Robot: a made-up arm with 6 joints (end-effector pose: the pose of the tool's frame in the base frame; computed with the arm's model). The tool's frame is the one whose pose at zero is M.
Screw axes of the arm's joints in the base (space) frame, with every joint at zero. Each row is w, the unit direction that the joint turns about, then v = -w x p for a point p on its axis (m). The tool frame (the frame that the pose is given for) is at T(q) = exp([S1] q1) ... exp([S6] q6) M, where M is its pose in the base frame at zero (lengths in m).
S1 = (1, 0, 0, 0.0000, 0.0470, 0.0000)
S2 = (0, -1, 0, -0.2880, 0.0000, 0.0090)
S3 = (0, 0, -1, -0.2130, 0.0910, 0.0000)
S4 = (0, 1, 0, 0.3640, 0.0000, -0.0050)
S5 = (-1, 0, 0, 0.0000, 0.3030, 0.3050)
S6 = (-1, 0, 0, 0.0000, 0.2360, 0.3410)
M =
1 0 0 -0.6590
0 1 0 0.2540
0 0 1 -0.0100
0 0 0 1
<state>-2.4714 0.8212 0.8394 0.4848 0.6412 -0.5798</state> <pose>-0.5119 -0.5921 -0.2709 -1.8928 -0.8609 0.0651</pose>
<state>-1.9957 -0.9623 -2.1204 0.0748 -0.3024 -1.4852</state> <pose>0.2976 -0.5915 0.7261 0.8081 1.6517 -1.1769</pose>
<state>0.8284 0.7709 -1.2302 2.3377 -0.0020 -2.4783</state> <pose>-0.2338 0.2656 0.4808 1.4937 0.9507 -0.9976</pose>
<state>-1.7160 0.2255 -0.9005 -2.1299 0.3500 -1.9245</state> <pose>0.4307 -0.9345 -0.1661 0.8452 0.8048 2.0806</pose>
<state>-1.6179 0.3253 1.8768 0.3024 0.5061 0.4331</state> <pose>0.3934 0.1997 -0.6898 -1.2452 -0.6595 -1.8171</pose>
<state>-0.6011 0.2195 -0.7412 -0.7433 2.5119 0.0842</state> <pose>-0.3028 -0.5022 -0.8871 -2.4916 -1.5879 -0.5198</pose>
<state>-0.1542 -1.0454 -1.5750 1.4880 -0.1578 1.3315</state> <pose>0.4141 0.3772 0.1227 -0.7601 0.7529 2.8031</pose>
